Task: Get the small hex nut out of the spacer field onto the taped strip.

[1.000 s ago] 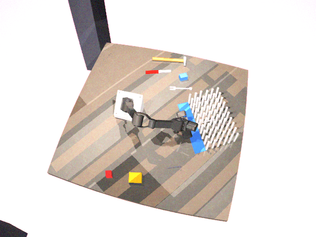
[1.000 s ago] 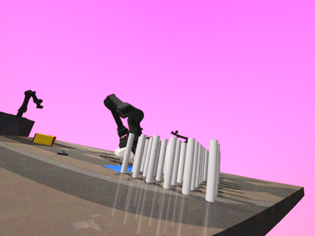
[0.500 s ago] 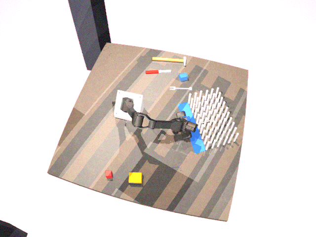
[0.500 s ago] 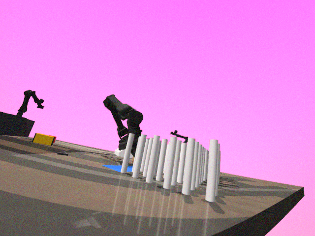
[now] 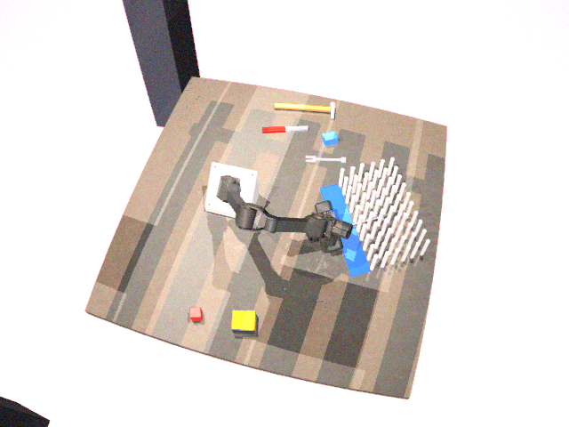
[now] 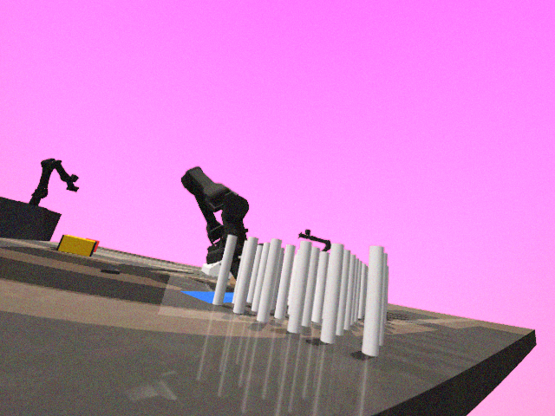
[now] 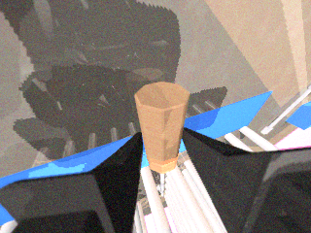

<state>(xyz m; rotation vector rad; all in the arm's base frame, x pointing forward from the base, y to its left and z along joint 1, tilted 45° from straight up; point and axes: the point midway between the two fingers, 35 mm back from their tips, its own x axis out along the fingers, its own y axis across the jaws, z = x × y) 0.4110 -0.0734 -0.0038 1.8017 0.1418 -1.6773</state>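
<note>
My gripper tip is now 40 mm short of the blue taped strip, 30 mm to the right of it and 20 mm above it. Also, from my gripper tip: bent key (300 mm to the right, 20 mm below, 20 mm ahead); white forked tool (330 mm to the left, 100 mm behind, 10 mm below); short wooden-handled tool (90 mm ahead, 50 mm to the left).
</note>
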